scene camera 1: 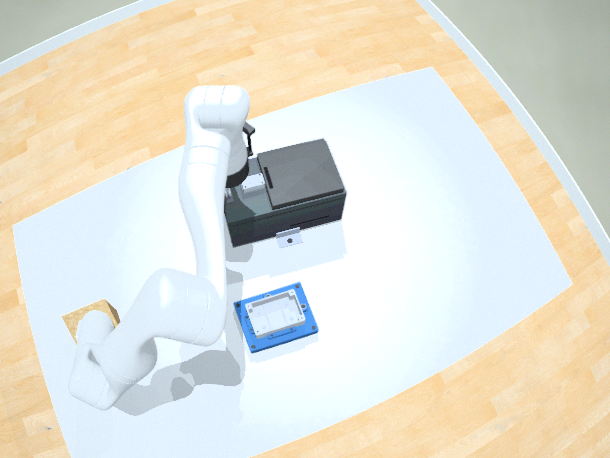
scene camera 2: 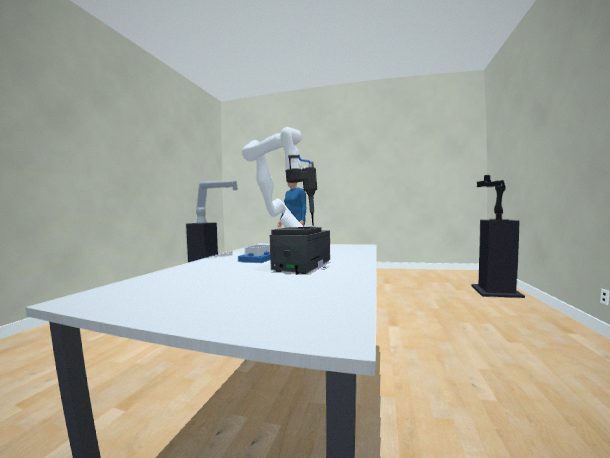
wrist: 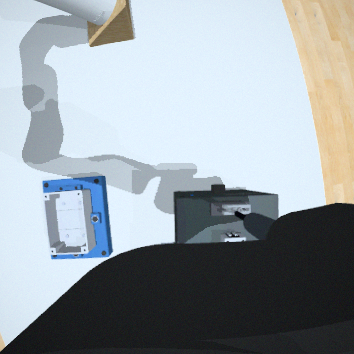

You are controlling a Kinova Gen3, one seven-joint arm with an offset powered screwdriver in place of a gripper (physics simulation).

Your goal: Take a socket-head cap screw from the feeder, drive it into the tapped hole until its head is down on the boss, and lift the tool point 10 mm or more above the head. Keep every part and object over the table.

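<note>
The dark screw feeder [scene camera 1: 305, 175] [scene camera 2: 292, 250] [wrist: 195, 215] stands on the table. My screwdriver [scene camera 2: 313, 224] [wrist: 238, 214] points down. Its tip is over the feeder's open end, by the light pickup block [wrist: 225, 209] in the wrist view. The gap between tip and block, and any screw on the tip, are too small to make out. In scene camera 1 the arm hides the tip. The white open housing [scene camera 1: 280, 328] [scene camera 2: 257, 248] [wrist: 86, 220] sits on the blue fixture [scene camera 1: 310, 317] [scene camera 2: 254, 258] [wrist: 104, 200], apart from the feeder. I cannot tell which hole is the tapped one.
A small bracket [scene camera 1: 289, 240] stands at the feeder's long side. The arm's base rests on a wooden block [scene camera 1: 82, 312] [wrist: 117, 30]. In scene camera 2 a person in blue [scene camera 2: 296, 200] stands behind the arm, and two other arms stand on black pedestals [scene camera 2: 201, 242] [scene camera 2: 499, 255].
</note>
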